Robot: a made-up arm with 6 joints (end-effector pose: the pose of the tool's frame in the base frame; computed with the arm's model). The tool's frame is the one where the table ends. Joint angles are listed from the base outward.
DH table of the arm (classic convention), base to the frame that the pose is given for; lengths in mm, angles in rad. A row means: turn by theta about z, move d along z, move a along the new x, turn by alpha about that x. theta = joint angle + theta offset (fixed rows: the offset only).
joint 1: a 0  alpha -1.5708  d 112.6  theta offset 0
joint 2: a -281.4  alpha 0  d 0  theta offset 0.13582
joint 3: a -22.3  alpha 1.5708  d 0  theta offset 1.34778
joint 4: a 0  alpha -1.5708  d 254.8  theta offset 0
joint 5: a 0.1  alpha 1.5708  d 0  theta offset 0
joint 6: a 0  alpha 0  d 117.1  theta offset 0
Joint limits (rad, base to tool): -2.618..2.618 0..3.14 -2.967..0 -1.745..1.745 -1.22..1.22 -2.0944..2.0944
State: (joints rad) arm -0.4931 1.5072 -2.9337 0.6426 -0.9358 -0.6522
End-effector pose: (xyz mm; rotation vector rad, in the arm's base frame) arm -78.5 -21.9 722.7 0.3804 -0.8158 -0.4847
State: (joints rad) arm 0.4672 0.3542 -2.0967 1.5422 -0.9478 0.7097
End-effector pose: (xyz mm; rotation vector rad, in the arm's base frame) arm -274.4 -244.8 551.1 0.5366 -1.2584 2.5420
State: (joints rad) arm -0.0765 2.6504 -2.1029 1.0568 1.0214 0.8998
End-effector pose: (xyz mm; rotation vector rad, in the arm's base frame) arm 540.0 45.9 46.2 -1.7899 -1.8697 -1.2119
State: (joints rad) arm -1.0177 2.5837 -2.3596 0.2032 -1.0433 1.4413
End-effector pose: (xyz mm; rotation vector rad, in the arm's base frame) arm 289.5 -507.8 305.3 0.6979 0.0305 0.4466
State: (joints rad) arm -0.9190 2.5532 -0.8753 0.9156 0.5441 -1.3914
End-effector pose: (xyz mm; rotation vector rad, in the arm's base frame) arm 178.6 -154.7 -118.9 0.6687 2.9380 0.8605
